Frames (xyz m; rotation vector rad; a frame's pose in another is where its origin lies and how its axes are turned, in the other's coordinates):
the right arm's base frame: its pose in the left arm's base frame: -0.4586 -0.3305 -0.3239 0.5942 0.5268 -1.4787
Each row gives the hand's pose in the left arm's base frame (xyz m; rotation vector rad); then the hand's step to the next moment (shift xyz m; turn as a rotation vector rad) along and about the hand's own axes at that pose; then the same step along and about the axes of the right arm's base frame.
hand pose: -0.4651 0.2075 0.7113 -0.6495 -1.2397 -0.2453
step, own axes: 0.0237 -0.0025 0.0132 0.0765 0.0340 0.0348
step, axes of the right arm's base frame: -0.0239 -0.0029 0.0127 -0.0884 0.0178 0.0097
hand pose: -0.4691 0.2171 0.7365 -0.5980 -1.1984 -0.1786
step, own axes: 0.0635 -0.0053 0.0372 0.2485 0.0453 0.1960
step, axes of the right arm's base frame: -0.0650 -0.0061 0.0343 -0.3091 -0.0366 0.0730
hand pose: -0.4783 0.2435 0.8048 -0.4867 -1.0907 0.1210
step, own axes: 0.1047 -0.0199 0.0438 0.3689 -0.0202 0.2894
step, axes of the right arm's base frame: -0.0957 0.0129 0.0628 -0.4251 -0.0638 0.1884
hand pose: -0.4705 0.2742 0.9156 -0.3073 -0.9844 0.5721
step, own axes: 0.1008 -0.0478 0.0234 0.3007 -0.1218 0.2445
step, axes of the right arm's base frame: -0.0831 0.0426 0.0653 -0.3182 -0.0238 0.2515
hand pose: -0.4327 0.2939 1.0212 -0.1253 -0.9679 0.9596
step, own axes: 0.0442 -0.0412 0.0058 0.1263 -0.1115 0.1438
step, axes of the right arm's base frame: -0.0377 0.0334 0.0339 -0.1320 0.0001 0.1779
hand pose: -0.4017 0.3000 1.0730 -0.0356 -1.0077 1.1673
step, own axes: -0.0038 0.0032 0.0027 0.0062 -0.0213 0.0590
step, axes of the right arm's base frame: 0.0035 -0.0044 0.0001 -0.0092 -0.0213 0.0586
